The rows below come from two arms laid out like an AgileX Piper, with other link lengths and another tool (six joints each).
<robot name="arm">
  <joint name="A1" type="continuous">
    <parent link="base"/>
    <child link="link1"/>
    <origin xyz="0 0 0.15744"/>
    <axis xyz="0 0 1"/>
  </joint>
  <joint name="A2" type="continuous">
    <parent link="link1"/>
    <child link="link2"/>
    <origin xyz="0 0 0" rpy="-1.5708 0 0"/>
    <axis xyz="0 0 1"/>
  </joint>
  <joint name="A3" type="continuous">
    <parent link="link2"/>
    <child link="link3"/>
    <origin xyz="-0.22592 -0.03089 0"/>
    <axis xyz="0 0 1"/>
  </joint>
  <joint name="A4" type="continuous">
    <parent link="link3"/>
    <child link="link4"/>
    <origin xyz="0.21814 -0.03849 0" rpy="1.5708 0 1.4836"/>
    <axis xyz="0 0 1"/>
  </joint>
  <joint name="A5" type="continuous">
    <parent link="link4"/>
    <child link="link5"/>
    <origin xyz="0 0 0" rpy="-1.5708 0 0"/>
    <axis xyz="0 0 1"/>
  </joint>
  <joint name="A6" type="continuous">
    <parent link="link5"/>
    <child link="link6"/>
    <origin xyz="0 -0.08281 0" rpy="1.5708 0 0"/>
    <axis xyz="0 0 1"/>
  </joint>
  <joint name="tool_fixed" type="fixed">
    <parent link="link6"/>
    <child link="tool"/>
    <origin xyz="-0.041 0.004 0.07" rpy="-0.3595 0 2.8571"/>
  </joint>
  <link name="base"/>
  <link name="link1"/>
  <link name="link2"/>
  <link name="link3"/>
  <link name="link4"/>
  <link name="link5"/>
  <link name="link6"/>
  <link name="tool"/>
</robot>
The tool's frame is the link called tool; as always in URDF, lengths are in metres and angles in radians. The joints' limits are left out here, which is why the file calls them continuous.
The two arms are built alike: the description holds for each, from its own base.
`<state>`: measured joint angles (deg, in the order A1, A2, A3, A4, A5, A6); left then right.
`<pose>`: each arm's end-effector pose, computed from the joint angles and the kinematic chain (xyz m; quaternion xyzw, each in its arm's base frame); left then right.
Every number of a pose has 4 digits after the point. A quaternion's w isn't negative.
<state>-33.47 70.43 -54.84 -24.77 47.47 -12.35 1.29 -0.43 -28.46 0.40 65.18 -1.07</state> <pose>0.2271 -0.1796 0.2527 0.8729 0.0320 0.1392 0.4665 0.0979 0.0078 0.2813 0.8345 0.0524 0.5033 0.2178</pose>
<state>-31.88 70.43 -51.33 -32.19 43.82 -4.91 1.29 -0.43 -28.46 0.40 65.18 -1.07</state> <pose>0.2277 -0.1822 0.2452 0.8578 0.0286 0.1376 0.4944 0.0979 0.0078 0.2813 0.8345 0.0524 0.5033 0.2178</pose>
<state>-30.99 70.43 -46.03 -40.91 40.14 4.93 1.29 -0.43 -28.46 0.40 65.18 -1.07</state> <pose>0.2230 -0.1847 0.2299 0.8459 0.0185 0.1310 0.5166 0.0979 0.0078 0.2813 0.8345 0.0524 0.5033 0.2178</pose>
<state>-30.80 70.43 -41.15 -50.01 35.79 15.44 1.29 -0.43 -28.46 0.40 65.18 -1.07</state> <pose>0.2199 -0.1867 0.2187 0.8324 0.0074 0.1394 0.5362 0.0979 0.0078 0.2813 0.8345 0.0524 0.5033 0.2178</pose>
